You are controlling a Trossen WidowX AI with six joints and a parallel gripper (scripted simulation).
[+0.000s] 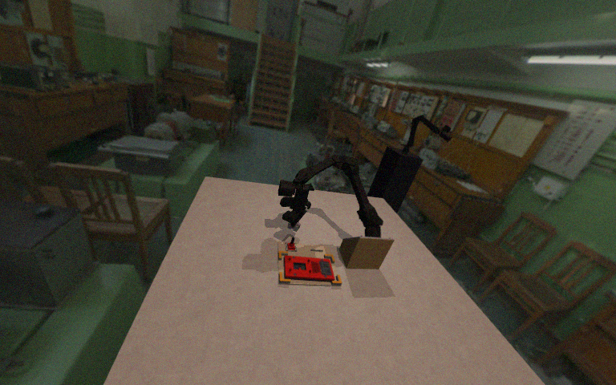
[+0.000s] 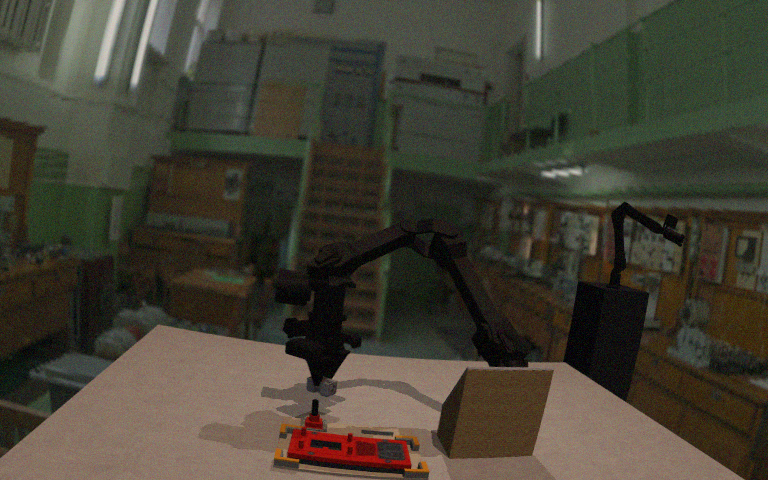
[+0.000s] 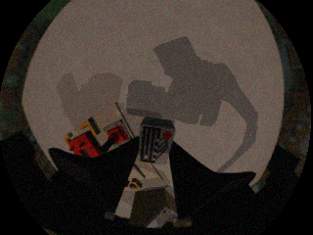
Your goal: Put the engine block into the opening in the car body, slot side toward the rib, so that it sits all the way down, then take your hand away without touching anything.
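My gripper tip is now 8 cm to the right of the dark post, 3 cm above it and 1 cm short of it. The rest, counted from my gripper tip: engine block: 1 cm below.
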